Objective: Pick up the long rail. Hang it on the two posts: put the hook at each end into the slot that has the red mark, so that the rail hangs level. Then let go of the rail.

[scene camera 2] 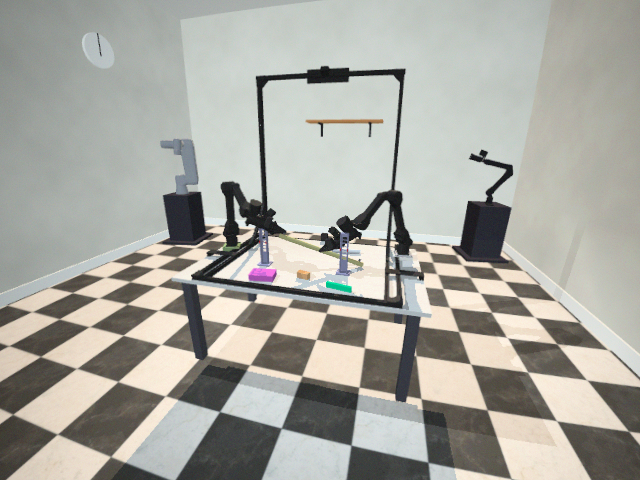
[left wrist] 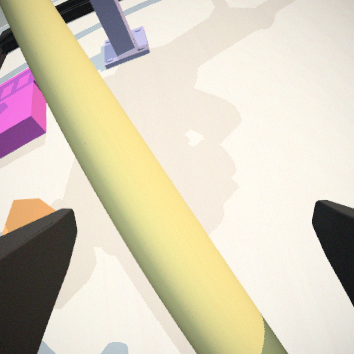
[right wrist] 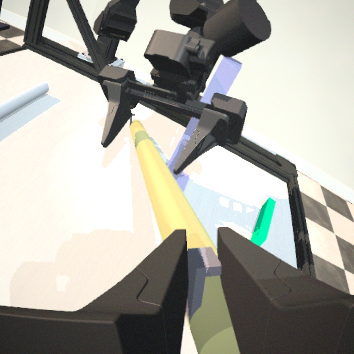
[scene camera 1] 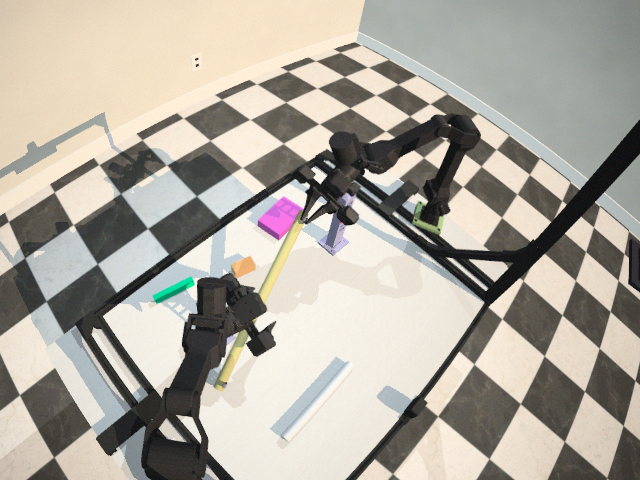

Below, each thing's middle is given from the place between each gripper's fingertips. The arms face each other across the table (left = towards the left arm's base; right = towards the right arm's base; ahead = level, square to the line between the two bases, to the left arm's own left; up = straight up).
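Counting from my left hand, I find the long yellow rail [scene camera 1: 297, 225] 10 mm ahead and 10 mm above. The magenta block [scene camera 1: 277, 221] is 280 mm to the right of that same left hand, 160 mm ahead of it and 80 mm below it, while the orange block [left wrist: 26, 210] sits 80 mm to the right of my left hand, 140 mm ahead of it and 80 mm below it.
From my right hand, the rail is 180 mm to the left, 20 mm behind and 100 mm below. The magenta block is 130 mm ahead of my right hand, 100 mm to the right of it and 190 mm below it; the orange block is 100 mm to the left of this right hand, 100 mm ahead of it and 190 mm below it.
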